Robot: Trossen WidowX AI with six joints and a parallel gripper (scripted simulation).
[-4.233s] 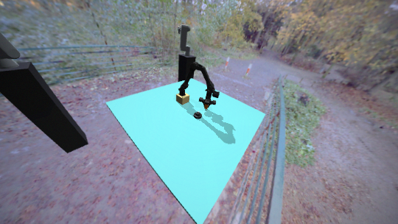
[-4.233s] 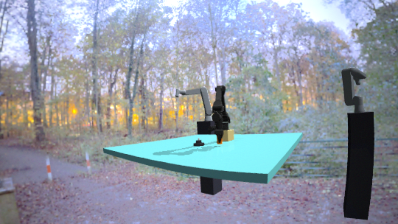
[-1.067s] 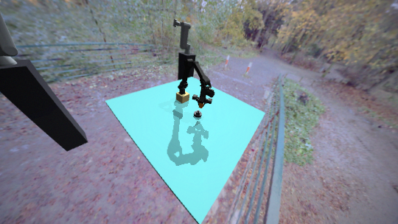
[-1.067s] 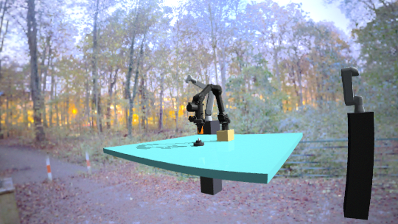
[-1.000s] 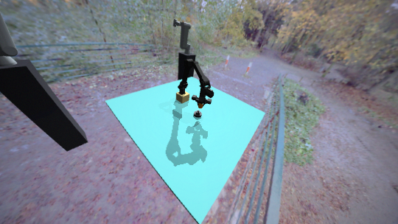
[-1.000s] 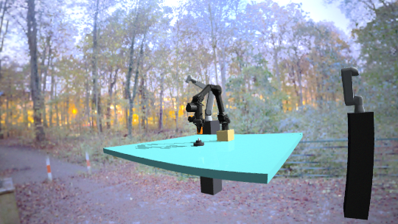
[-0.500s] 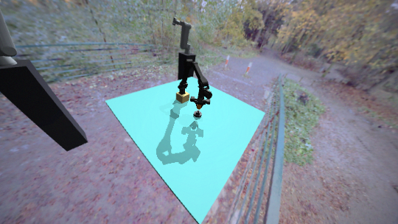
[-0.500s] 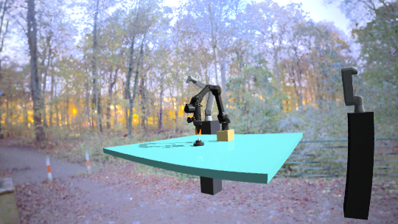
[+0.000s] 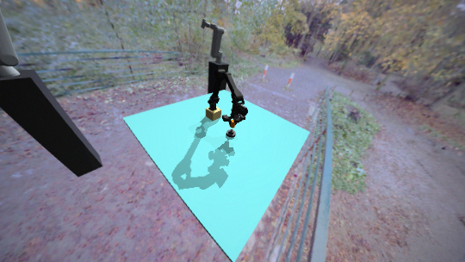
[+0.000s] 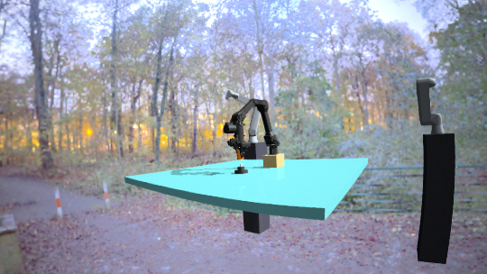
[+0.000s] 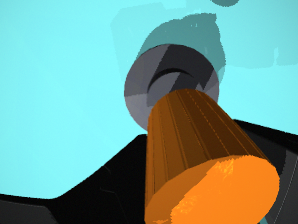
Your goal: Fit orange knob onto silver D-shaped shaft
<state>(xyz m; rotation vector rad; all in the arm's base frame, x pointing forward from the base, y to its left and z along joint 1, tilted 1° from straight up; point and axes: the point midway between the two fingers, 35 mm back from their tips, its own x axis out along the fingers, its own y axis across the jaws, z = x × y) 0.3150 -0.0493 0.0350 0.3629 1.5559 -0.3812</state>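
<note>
Now: the orange knob 30 mm above my gripper tip. From my gripper tip the other things lie so: pedestal: 60 mm below.
</note>
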